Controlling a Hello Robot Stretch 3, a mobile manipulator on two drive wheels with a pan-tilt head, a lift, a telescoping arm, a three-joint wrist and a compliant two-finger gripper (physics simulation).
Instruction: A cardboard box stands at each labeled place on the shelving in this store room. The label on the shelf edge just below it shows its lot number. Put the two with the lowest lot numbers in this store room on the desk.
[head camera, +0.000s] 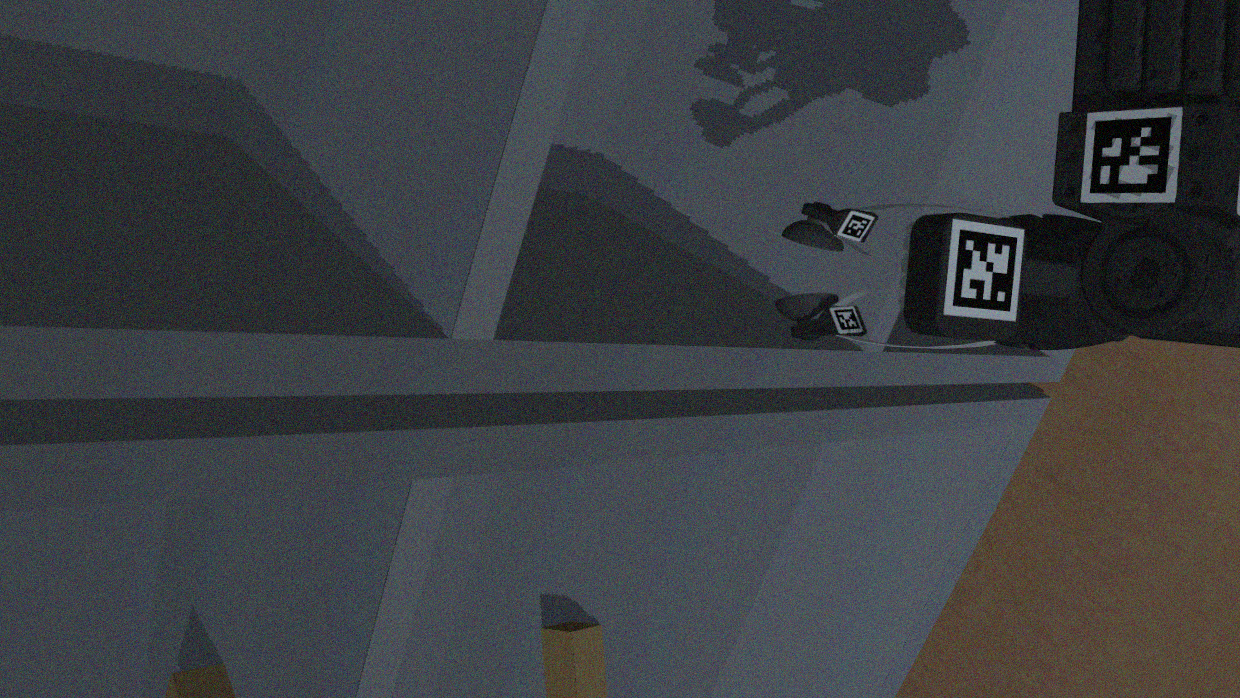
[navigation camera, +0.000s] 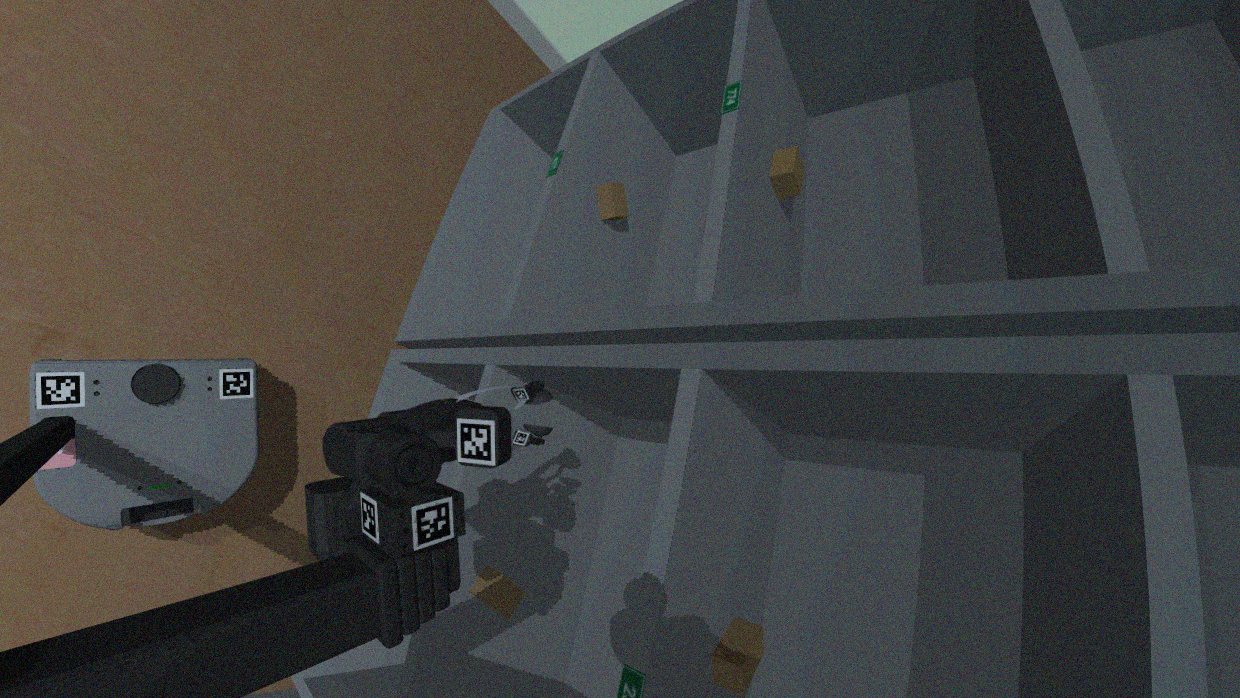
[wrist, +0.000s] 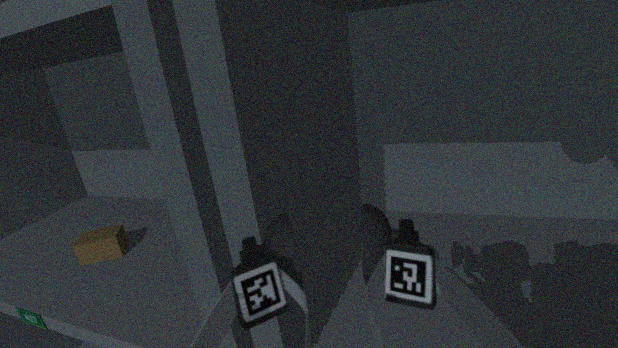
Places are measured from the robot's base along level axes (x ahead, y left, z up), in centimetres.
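Where they show: gripper, between the fingertips: (head camera: 789, 270) (navigation camera: 546, 411) (wrist: 327, 235); robot's base, origin of its link: (navigation camera: 157, 381).
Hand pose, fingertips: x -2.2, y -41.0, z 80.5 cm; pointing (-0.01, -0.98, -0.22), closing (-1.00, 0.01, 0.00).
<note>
Things, the pixels of their top centre, and the offset from my fingertips. "spot": a spot on its surface instead. Level surfaces: height alone.
- cardboard box, centre of its top: (head camera: 558, 666) (wrist: 98, 234) (navigation camera: 620, 199) dz -22.1, dx +48.9, dy -46.2 cm
- small unreadable green label, a spot on its surface: (navigation camera: 554, 163) spot: dz -28.8, dx +54.7, dy -28.6 cm
- shadowed box, centre of its top: (navigation camera: 505, 596) dz -22.1, dx -40.2, dy -8.2 cm
- cut-off label, a spot on its surface: (navigation camera: 630, 682) spot: dz +16.9, dx -31.2, dy +3.1 cm
- blurred label, a spot on its surface: (wrist: 31, 317) spot: dz -28.3, dx +54.3, dy -28.4 cm
- brown floor, height of its surface: dz -80.4 cm
My gripper (head camera: 808, 268) (navigation camera: 537, 414) (wrist: 327, 235) is open and empty, inside a shelving bay beside the upright that parts it from the neighbouring bay. In that neighbouring bay one cardboard box (head camera: 572, 658) (navigation camera: 612, 200) stands near a small unreadable green label (navigation camera: 554, 163). Another box (head camera: 201, 683) (navigation camera: 786, 170) stands near a label (navigation camera: 731, 97) that seems to read 774. In my gripper's bay a shadowed box (navigation camera: 498, 591) and another box (navigation camera: 739, 654) show; a cut-off label (navigation camera: 630, 682) starts with 2. The wrist view shows a box (wrist: 101, 245) left of the upright, above a blurred label (wrist: 31, 317). The desk does not show.
The grey bay uprights (head camera: 260, 368) (navigation camera: 867, 353) (wrist: 212, 125) run close beside my fingers. Shelf boards (head camera: 503, 260) (navigation camera: 676, 468) cross the bay. My arm (navigation camera: 216, 624) reaches in from the left of the navigation view, over my base (navigation camera: 208, 459) and the brown floor (head camera: 1128, 520) (navigation camera: 260, 173).
</note>
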